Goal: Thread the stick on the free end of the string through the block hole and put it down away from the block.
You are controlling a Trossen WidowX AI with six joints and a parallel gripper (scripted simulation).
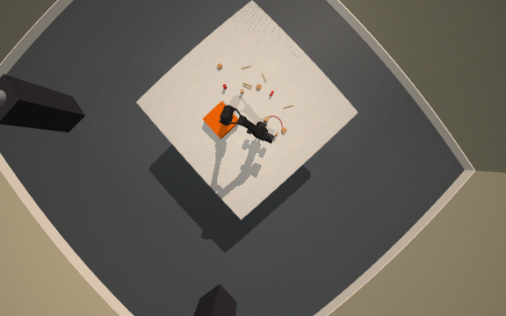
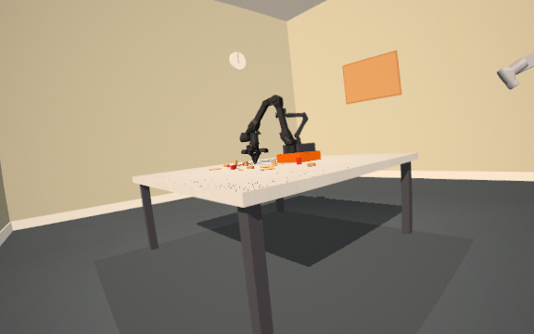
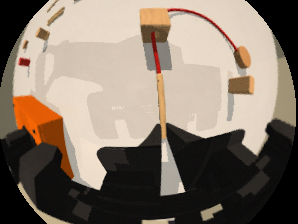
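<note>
My gripper tip is 40 mm short of the thin wooden stick, 20 mm to the right of it and 10 mm below it. Round my gripper tip: wooden block: 110 mm ahead, 60 mm to the left, 10 mm above; round wooden button: 170 mm ahead, 100 mm to the right, 10 mm above; red cube: 280 mm ahead, 190 mm to the left, 10 mm above.
</note>
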